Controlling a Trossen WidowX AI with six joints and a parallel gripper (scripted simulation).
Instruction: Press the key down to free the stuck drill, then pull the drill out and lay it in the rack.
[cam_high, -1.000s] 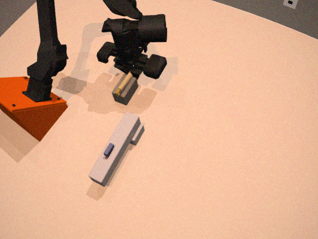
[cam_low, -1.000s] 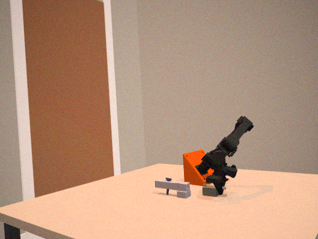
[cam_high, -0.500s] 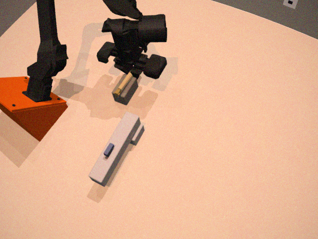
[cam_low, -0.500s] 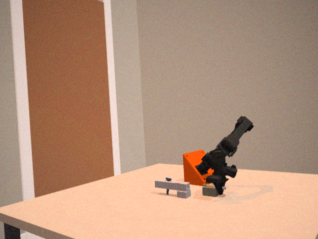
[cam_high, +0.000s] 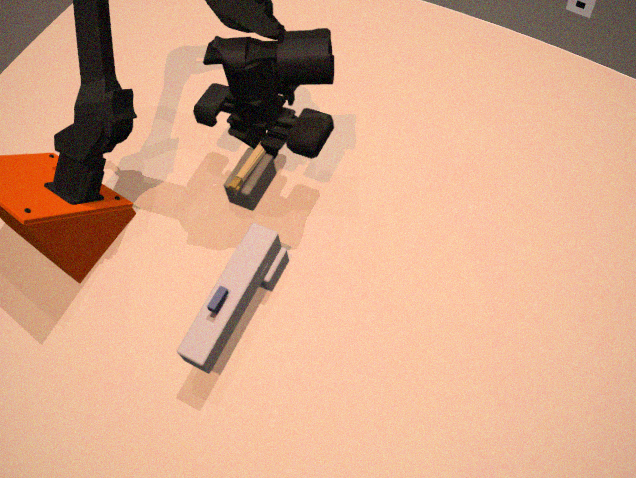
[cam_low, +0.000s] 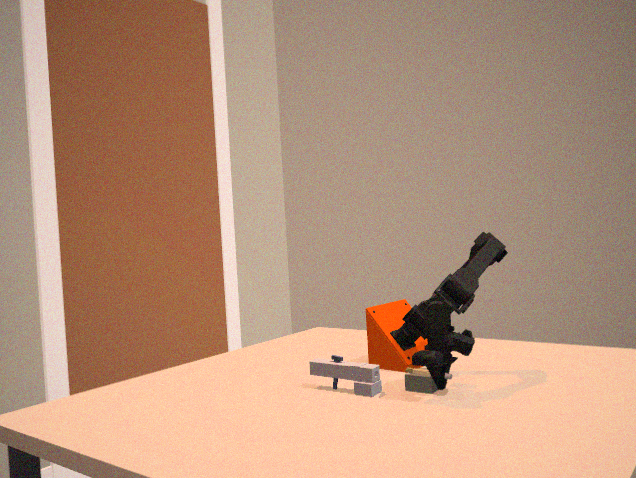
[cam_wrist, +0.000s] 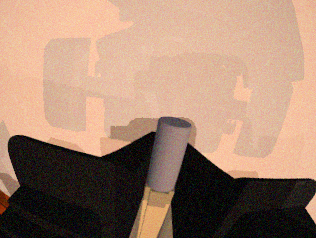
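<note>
My gripper tip is now 40 mm to the left of the drill and 30 mm below it. The rest, counted from my gripper tip: small blue key 240 mm to the right, 100 mm ahead, 40 mm above; then long grey housing 210 mm to the right, 100 mm ahead, 30 mm above; then grey rack 50 mm to the right, 10 mm above.
</note>
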